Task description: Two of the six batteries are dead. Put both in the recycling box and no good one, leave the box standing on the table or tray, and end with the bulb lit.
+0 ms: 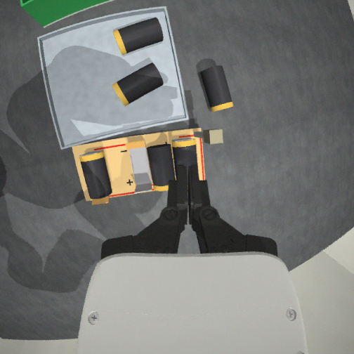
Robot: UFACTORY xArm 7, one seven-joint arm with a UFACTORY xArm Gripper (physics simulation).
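Observation:
Three black batteries with yellow ends sit in the tan holder (117, 172): one at its left (96, 175), one right of the middle (160, 165), and one at the right (185, 152). Two more batteries (140, 36) (139, 84) lie on their sides in the grey tray (55, 107). A sixth battery (216, 87) lies on the dark surface right of the tray. Part of a green object (65, 9), possibly the recycling box, shows at the top left. My gripper (186, 176) is shut and empty, its tips over the right battery and hiding its lower part. No lit bulb can be made out.
A small beige block (213, 136) is beside the holder's right end. A light grey piece (140, 167) stands in the holder between the left and middle batteries. The tray's near wall runs close along the holder's far edge. The round dark surface (280, 150) extends to the right.

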